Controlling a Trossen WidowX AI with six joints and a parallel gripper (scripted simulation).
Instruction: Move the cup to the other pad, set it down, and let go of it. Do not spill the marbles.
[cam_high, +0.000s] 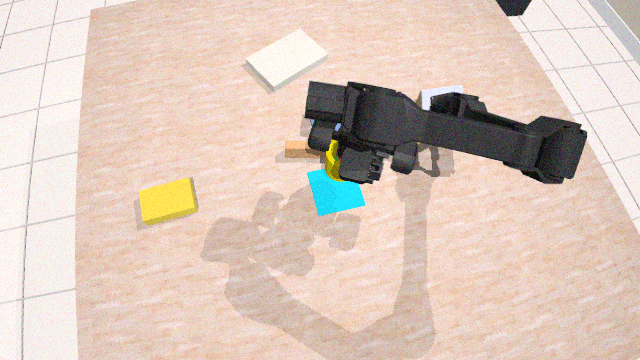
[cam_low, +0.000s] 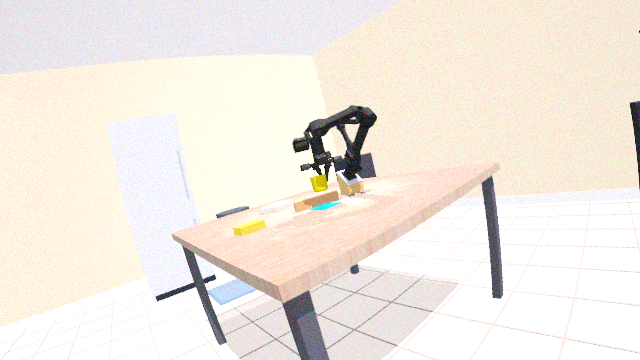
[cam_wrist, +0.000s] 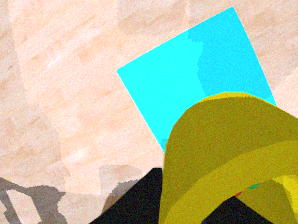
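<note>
The wooden block lies 9 cm to the right of my gripper tip, 9 cm below it and 1 cm ahead of it. Also, from my gripper tip: yellow cup: 2 cm to the right, 2 cm ahead.
</note>
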